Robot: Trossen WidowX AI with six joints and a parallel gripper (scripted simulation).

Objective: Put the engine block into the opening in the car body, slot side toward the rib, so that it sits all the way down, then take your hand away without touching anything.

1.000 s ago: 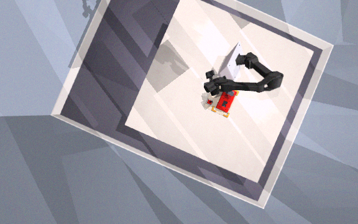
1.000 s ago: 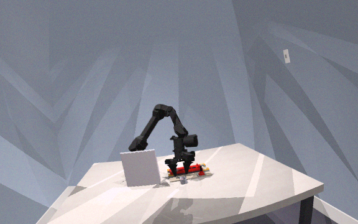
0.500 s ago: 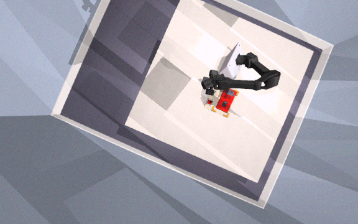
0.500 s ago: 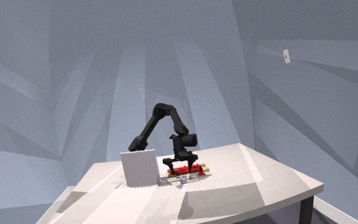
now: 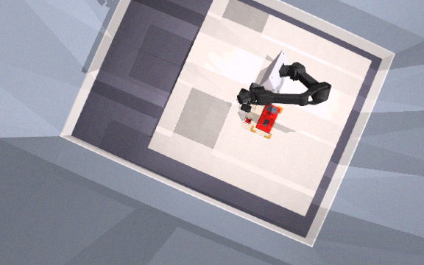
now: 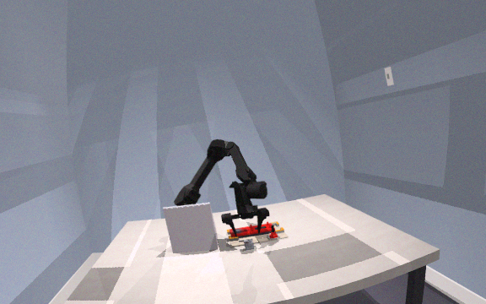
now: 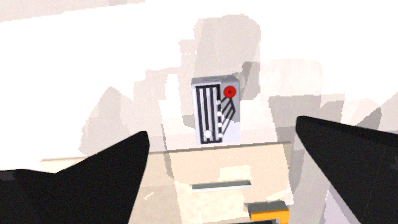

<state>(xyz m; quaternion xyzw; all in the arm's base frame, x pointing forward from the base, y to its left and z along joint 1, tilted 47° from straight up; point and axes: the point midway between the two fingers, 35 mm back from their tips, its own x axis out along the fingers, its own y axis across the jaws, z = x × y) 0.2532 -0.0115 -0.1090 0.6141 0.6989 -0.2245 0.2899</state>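
Right now my gripper tip is 50 mm above the engine block.
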